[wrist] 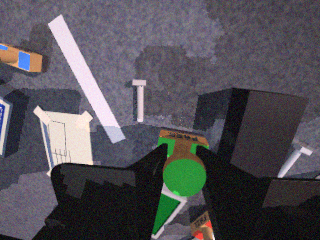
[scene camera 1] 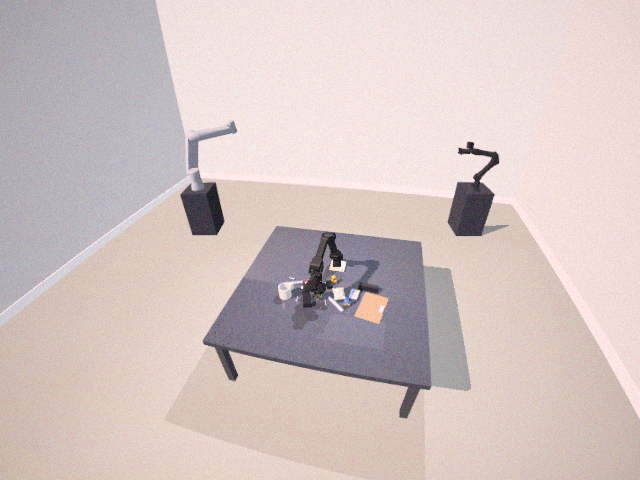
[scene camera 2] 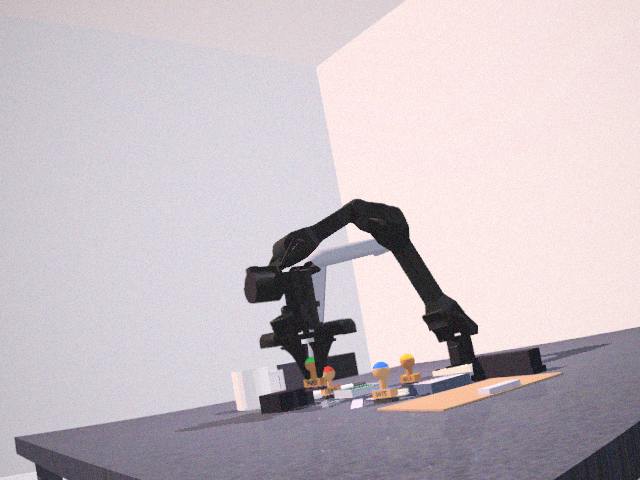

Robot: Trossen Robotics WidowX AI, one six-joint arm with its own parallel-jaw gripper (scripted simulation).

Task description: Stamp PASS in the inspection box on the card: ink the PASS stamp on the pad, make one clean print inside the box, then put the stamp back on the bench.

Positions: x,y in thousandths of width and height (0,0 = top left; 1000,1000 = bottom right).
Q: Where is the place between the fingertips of my gripper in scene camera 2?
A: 491,789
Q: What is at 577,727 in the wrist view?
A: A green-knobbed PASS stamp.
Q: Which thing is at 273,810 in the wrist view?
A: My gripper.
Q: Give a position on a white mug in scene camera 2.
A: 388,803
